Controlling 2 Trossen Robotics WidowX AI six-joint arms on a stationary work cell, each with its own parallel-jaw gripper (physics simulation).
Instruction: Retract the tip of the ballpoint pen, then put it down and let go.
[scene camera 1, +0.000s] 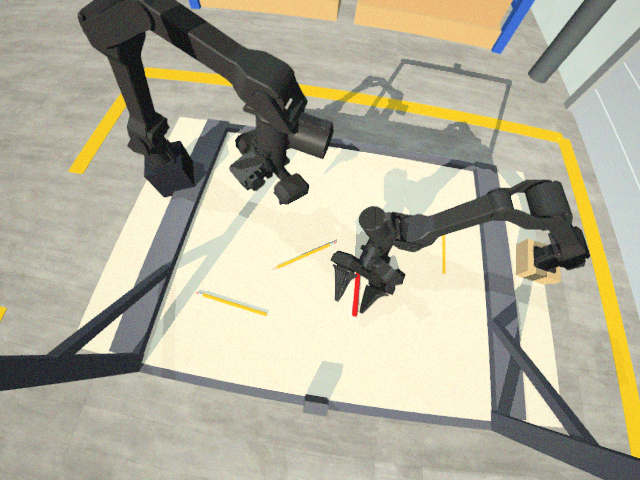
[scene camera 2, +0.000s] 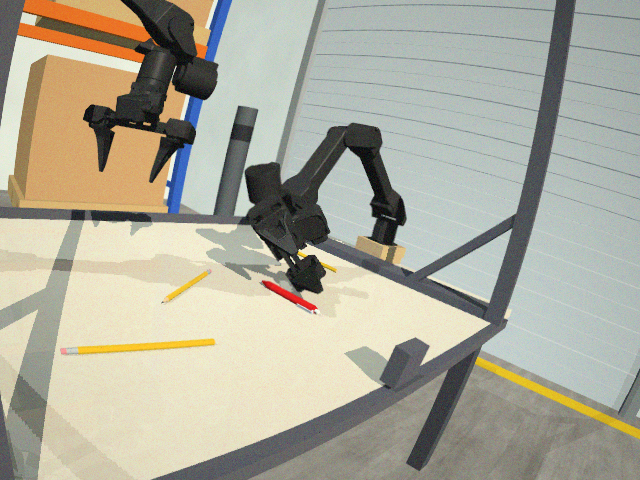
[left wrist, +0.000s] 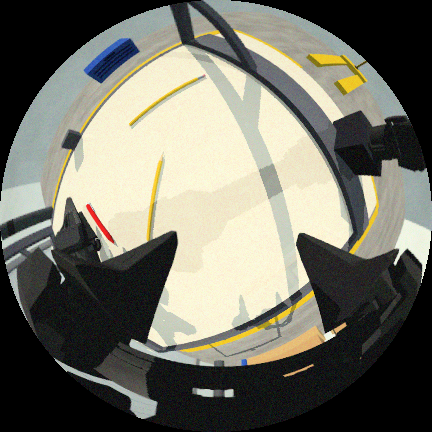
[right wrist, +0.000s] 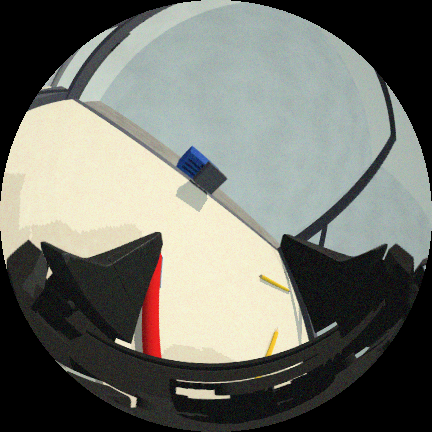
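A red ballpoint pen lies flat on the cream table top. Its clip and button end points toward the near edge in scene camera 2. Whether its writing tip is out is too small to tell. My right gripper is open and low over the pen, its fingers on either side of it in scene camera 1; in the right wrist view the pen is close to the left-hand finger, which hides part of it. My left gripper is open, empty and high above the table's far side.
A yellow pencil lies left of the pen, another pencil farther left, and a third pencil behind my right arm. A dark block is on the near edge.
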